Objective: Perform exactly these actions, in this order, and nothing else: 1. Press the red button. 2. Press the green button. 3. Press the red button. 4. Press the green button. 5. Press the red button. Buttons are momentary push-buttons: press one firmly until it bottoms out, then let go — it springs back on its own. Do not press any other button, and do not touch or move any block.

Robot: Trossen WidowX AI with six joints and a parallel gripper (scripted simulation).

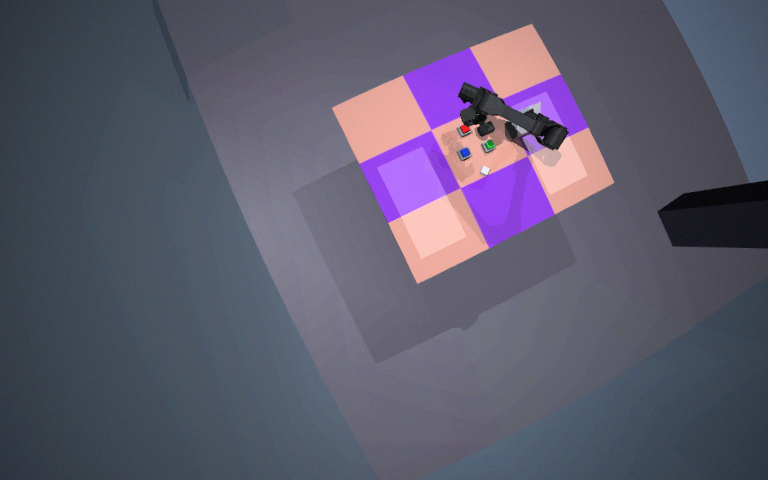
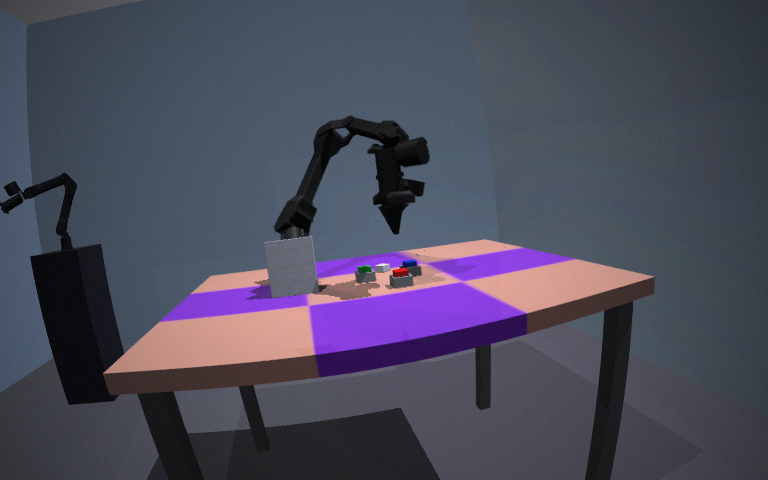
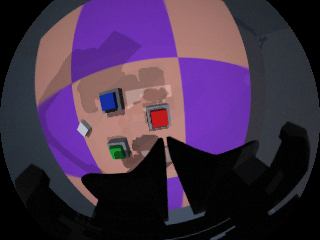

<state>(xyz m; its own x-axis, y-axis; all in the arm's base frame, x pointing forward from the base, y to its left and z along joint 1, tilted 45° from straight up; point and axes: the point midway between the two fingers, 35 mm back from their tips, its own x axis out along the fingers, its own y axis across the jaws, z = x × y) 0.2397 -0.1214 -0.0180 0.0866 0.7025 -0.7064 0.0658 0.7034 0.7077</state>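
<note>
Now: the green button 60 mm behind my gripper tip, 120 mm to the left of it and 90 mm below it. The rest, counted from my gripper tip: red button (90 mm below); then small white block (10 mm ahead, 210 mm to the left, 120 mm below); then blue button (60 mm ahead, 90 mm to the left, 90 mm below).
</note>
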